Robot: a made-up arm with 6 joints.
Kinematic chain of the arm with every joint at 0, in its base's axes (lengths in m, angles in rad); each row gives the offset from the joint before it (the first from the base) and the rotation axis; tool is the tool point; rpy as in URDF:
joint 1: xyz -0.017 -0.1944 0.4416 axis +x
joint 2: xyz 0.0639 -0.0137 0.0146 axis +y
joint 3: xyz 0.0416 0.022 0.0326 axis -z
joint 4: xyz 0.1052 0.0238 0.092 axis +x
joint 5: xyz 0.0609 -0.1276 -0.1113 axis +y
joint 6: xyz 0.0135 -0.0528 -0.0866 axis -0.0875 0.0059 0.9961
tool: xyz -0.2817 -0.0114 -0.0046 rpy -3.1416 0 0
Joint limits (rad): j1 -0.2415..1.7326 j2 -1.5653..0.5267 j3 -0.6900..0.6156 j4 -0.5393..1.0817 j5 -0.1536..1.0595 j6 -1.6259..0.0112
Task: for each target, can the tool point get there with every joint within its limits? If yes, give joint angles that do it. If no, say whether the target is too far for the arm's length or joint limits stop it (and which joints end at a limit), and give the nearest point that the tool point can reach.
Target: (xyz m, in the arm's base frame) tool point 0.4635 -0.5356 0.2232
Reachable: no: joint limits stop it (at a limit: joint 2, joint 3, joint 4, joint 5, joint 6) | nearest point 0.2566 -0.4055 0.3065 | short by 0.258 m
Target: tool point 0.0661 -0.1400 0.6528
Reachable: yes | joints 0.7164 -1.1460 -0.0549 0.4270 0.4837 -1.3388
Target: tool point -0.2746 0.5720 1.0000
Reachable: no: too far | nearest point -0.0732 0.0759 0.6636 | short by 0.632 m
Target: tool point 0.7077 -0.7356 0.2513
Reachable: no: too far | nearest point 0.3193 -0.4459 0.4840 | short by 0.538 m
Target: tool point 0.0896 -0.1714 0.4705
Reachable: yes | joints -0.0188 -1.2099 0.1963 -0.3068 0.2245 -0.9198
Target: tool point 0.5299 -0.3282 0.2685
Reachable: no: joint limits stop it (at a limit: joint 1, joint 2, joint 3, joint 5, joint 6) | nearest point 0.3513 -0.1493 0.3255 | short by 0.259 m
